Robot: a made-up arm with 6 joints. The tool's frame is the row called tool.
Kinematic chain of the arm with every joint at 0, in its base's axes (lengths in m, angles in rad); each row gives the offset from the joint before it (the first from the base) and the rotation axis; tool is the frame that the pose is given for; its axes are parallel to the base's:
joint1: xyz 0 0 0.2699 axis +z
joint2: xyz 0 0 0 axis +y
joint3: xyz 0 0 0.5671 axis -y
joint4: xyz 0 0 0 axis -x
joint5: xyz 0.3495 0 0 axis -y
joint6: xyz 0 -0.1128 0 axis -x
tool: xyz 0 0 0
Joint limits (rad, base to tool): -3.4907..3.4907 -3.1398..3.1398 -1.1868..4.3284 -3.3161..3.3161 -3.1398..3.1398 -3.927..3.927
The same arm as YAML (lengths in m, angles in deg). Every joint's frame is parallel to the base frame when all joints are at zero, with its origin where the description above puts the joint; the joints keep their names.
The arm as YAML. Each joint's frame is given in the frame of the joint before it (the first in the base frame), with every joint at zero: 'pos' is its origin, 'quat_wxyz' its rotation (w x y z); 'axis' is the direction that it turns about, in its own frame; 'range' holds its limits. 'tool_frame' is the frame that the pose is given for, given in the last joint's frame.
length_unit: m
angle_unit: deg
joints:
  - joint: joint1
    pos: [0.0, 0.0, 0.2699]
    quat_wxyz: [1.0, 0.0, 0.0, 0.0]
    axis: [0.0, 0.0, 1.0]
    range: [-200.0, 200.0]
  - joint: joint2
    pos: [0.0, 0.0, 0.0]
    quat_wxyz: [1.0, 0.0, 0.0, 0.0]
    axis: [0.0, 1.0, 0.0]
    range: [-179.9, 179.9]
  - joint: joint3
    pos: [0.0, 0.0, 0.5671]
    quat_wxyz: [1.0, 0.0, 0.0, 0.0]
    axis: [0.0, -1.0, 0.0]
    range: [-68.0, 248.0]
  - joint: joint4
    pos: [0.0, 0.0, 0.0]
    quat_wxyz: [1.0, 0.0, 0.0, 0.0]
    axis: [-1.0, 0.0, 0.0]
    range: [-190.0, 190.0]
  - joint: joint5
    pos: [0.3495, 0.0, 0.0]
    quat_wxyz: [1.0, 0.0, 0.0, 0.0]
    axis: [0.0, -1.0, 0.0]
    range: [-179.9, 179.9]
  - joint: joint6
    pos: [0.0, -0.1128, 0.0]
    quat_wxyz: [1.0, 0.0, 0.0, 0.0]
    axis: [-1.0, 0.0, 0.0]
    range: [-225.0, 225.0]
tool_frame:
  pos: [0.0, 0.0, 0.0]
  quat_wxyz: [1.0, 0.0, 0.0, 0.0]

